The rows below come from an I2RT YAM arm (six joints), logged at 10 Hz.
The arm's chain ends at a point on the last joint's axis. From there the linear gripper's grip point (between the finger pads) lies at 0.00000 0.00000 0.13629 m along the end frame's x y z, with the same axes.
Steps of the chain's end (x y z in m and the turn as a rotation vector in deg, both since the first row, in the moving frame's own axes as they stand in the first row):
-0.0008 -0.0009 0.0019 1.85 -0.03 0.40
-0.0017 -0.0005 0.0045 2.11 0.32 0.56
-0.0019 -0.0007 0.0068 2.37 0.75 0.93
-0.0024 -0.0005 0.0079 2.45 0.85 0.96
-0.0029 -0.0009 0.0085 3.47 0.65 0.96
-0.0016 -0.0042 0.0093 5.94 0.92 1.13
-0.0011 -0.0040 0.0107 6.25 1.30 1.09
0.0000 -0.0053 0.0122 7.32 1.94 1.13
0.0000 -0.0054 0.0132 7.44 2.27 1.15
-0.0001 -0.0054 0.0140 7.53 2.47 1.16
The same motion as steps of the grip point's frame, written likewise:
-0.0009 -0.0053 0.0018 1.85 -0.03 0.40
-0.0009 -0.0055 0.0044 2.11 0.32 0.56
-0.0001 -0.0063 0.0067 2.37 0.75 0.93
-0.0003 -0.0063 0.0078 2.45 0.85 0.96
-0.0013 -0.0091 0.0082 3.47 0.65 0.96
0.0007 -0.0183 0.0086 5.94 0.92 1.13
0.0021 -0.0188 0.0099 6.25 1.30 1.09
0.0048 -0.0226 0.0110 7.32 1.94 1.13
0.0056 -0.0230 0.0119 7.44 2.27 1.15
0.0059 -0.0232 0.0127 7.53 2.47 1.16

